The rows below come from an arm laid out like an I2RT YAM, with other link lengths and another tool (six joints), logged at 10 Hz.
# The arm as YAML. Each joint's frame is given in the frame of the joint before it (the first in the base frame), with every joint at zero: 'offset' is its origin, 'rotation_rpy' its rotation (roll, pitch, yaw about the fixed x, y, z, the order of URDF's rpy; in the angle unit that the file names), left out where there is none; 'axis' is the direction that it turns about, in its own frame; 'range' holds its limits. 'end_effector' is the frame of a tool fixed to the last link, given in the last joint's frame.
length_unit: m
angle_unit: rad
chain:
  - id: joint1
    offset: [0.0, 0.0, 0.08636]
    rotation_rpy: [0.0, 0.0, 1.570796]
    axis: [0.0, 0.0, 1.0]
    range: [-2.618, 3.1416]
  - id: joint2
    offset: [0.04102, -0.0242, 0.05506]
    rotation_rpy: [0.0, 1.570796, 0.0]
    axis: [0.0, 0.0, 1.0]
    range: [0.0, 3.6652]
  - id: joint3
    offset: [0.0, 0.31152, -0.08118]
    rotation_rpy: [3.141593, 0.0, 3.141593]
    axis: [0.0, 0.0, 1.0]
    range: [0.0, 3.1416]
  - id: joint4
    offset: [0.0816, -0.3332, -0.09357]
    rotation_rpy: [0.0, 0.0, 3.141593]
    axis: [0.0, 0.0, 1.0]
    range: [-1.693, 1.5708]
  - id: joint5
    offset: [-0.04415, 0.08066, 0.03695]
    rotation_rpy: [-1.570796, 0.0, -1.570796]
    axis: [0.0, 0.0, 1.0]
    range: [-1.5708, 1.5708]
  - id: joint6
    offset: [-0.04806, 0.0, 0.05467]
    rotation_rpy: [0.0, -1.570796, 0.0]
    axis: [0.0, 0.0, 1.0]
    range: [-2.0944, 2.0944]
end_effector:
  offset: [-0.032, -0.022, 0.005]
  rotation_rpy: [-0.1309, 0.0, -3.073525]
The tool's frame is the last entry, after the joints.
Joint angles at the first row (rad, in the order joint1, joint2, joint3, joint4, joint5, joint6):
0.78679, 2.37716, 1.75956, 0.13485, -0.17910, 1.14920
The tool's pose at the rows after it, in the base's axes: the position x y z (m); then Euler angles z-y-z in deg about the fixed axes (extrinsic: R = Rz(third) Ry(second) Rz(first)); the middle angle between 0 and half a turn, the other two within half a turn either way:
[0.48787, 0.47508, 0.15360, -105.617, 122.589, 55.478]
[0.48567, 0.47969, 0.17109, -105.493, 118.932, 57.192]
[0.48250, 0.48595, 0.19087, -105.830, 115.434, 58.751]
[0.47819, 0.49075, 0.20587, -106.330, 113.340, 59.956]
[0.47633, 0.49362, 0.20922, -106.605, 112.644, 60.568]
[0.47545, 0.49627, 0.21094, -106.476, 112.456, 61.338]
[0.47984, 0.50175, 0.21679, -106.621, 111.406, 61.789]
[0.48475, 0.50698, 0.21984, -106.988, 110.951, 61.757]
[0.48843, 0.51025, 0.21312, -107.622, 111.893, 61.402]
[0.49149, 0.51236, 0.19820, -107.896, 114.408, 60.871]
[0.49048, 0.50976, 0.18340, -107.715, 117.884, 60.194]
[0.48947, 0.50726, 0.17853, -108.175, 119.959, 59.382]
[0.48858, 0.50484, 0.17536, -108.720, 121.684, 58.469]
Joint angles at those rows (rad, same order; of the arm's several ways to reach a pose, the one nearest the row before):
0.78756, 2.35924, 1.72941, 0.17798, -0.19817, 1.15377
0.79213, 2.33444, 1.71989, 0.22563, -0.22603, 1.15682
0.79976, 2.31156, 1.72027, 0.26304, -0.24967, 1.15645
0.80777, 2.29250, 1.72067, 0.27981, -0.26570, 1.15187
0.81198, 2.29019, 1.72216, 0.28784, -0.27332, 1.14805
0.81464, 2.29169, 1.72901, 0.28515, -0.28363, 1.14804
0.81464, 2.30735, 1.76526, 0.28288, -0.29278, 1.14806
0.81464, 2.32834, 1.80535, 0.27179, -0.29355, 1.14386
0.81465, 2.35352, 1.83204, 0.25311, -0.28782, 1.13013
0.81465, 2.38556, 1.85682, 0.21535, -0.27637, 1.11716
0.81464, 2.39893, 1.85724, 0.16689, -0.25998, 1.11028
0.81465, 2.40042, 1.85720, 0.13218, -0.24471, 1.09998
0.81464, 2.40042, 1.85719, 0.10244, -0.22870, 1.09122

